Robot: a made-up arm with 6 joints. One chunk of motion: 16 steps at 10 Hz.
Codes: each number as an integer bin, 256 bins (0 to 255) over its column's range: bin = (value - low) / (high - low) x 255, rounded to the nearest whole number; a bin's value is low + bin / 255 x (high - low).
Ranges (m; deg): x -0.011..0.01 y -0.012..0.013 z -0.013..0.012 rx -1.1..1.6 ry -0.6..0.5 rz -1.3..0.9
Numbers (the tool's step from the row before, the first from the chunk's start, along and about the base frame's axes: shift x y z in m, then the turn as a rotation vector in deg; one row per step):
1: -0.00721 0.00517 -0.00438 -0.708 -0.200 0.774
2: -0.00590 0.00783 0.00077 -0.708 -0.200 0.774
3: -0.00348 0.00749 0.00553 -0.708 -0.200 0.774
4: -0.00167 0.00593 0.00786 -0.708 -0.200 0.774
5: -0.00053 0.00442 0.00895 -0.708 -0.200 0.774
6: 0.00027 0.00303 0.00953 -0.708 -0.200 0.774
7: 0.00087 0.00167 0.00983 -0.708 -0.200 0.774
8: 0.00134 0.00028 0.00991 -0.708 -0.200 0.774
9: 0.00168 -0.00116 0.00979 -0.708 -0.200 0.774
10: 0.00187 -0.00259 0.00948 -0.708 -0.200 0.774
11: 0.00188 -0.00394 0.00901 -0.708 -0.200 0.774
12: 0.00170 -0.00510 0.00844 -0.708 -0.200 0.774
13: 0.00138 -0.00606 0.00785 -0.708 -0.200 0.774
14: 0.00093 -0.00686 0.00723 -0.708 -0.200 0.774
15: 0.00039 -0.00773 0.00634 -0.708 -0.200 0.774
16: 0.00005 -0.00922 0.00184 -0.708 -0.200 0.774
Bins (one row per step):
1: 46 175 88 37 93 240
2: 62 202 140 37 93 240
3: 91 199 189 37 93 240
4: 113 183 213 37 93 240
5: 127 167 224 37 93 240
6: 137 153 230 37 93 240
7: 144 139 233 37 93 240
8: 150 125 234 37 93 240
9: 154 111 232 37 93 240
10: 156 96 229 37 93 240
11: 156 82 225 37 93 240
12: 154 70 219 37 93 240
13: 150 61 213 37 93 240
14: 145 52 206 37 93 240
15: 138 44 197 37 93 240
16: 134 28 151 37 93 240

